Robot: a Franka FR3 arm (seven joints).
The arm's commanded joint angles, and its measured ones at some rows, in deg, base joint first. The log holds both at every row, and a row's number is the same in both.
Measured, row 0:
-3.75 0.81 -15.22 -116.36 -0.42 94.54 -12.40
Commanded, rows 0 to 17:
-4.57 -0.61 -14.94 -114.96 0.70 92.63 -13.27
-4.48 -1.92 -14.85 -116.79 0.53 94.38 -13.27
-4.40 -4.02 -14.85 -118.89 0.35 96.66 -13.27
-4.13 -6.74 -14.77 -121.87 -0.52 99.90 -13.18
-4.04 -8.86 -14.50 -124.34 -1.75 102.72 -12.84
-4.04 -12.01 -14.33 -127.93 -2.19 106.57 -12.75
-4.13 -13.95 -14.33 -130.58 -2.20 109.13 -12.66
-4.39 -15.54 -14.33 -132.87 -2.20 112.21 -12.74
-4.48 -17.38 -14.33 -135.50 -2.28 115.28 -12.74
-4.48 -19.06 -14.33 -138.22 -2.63 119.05 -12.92
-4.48 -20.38 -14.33 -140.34 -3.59 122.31 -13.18
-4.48 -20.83 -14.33 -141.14 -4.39 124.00 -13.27
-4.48 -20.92 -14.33 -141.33 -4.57 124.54 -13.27
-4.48 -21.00 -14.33 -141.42 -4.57 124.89 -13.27
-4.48 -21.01 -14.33 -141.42 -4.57 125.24 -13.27
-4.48 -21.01 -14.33 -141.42 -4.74 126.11 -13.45
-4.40 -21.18 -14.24 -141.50 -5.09 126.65 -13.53
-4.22 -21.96 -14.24 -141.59 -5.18 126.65 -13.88
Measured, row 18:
-3.78 -18.63 -14.94 -140.25 -4.02 124.75 -12.96
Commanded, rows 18 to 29:
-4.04 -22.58 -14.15 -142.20 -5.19 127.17 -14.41
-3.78 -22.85 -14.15 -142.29 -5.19 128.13 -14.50
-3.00 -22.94 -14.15 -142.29 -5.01 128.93 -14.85
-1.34 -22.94 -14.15 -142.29 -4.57 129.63 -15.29
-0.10 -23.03 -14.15 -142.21 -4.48 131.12 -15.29
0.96 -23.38 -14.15 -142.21 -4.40 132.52 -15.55
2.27 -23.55 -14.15 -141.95 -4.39 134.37 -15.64
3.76 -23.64 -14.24 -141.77 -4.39 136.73 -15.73
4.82 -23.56 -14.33 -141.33 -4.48 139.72 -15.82
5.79 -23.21 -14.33 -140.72 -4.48 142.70 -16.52
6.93 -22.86 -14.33 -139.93 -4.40 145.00 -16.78
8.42 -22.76 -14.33 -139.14 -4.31 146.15 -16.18
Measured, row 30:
5.26 -21.11 -13.95 -140.53 -4.28 141.67 -15.41
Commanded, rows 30 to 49:
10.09 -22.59 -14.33 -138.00 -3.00 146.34 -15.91
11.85 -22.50 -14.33 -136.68 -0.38 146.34 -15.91
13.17 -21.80 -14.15 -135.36 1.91 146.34 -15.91
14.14 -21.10 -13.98 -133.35 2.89 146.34 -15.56
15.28 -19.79 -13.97 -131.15 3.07 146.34 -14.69
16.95 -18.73 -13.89 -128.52 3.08 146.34 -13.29
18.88 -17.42 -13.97 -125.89 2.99 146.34 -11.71
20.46 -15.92 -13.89 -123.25 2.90 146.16 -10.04
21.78 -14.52 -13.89 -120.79 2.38 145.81 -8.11
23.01 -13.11 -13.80 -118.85 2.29 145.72 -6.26
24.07 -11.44 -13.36 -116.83 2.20 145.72 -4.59
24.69 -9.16 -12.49 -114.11 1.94 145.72 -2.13
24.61 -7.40 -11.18 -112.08 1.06 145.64 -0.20
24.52 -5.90 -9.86 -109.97 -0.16 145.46 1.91
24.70 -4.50 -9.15 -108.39 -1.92 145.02 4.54
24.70 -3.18 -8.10 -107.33 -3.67 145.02 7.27
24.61 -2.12 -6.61 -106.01 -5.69 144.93 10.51
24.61 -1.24 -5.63 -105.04 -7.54 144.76 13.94
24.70 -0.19 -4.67 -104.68 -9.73 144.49 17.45
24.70 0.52 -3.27 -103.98 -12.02 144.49 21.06
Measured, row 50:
24.50 -2.61 -5.85 -108.92 -6.49 145.92 11.79
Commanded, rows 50 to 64:
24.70 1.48 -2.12 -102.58 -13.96 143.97 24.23
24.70 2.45 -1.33 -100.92 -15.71 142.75 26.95
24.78 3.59 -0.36 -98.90 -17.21 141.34 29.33
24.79 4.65 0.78 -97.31 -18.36 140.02 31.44
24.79 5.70 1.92 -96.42 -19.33 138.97 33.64
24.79 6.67 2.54 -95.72 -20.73 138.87 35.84
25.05 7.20 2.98 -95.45 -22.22 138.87 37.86
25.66 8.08 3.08 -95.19 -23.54 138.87 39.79
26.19 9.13 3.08 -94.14 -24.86 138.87 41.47
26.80 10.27 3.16 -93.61 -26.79 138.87 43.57
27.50 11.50 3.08 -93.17 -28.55 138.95 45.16
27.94 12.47 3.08 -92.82 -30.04 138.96 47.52
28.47 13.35 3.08 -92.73 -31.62 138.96 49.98
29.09 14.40 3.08 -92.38 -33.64 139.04 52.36
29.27 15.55 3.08 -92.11 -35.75 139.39 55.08
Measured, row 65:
28.20 12.66 3.27 -95.92 -31.04 139.89 49.35
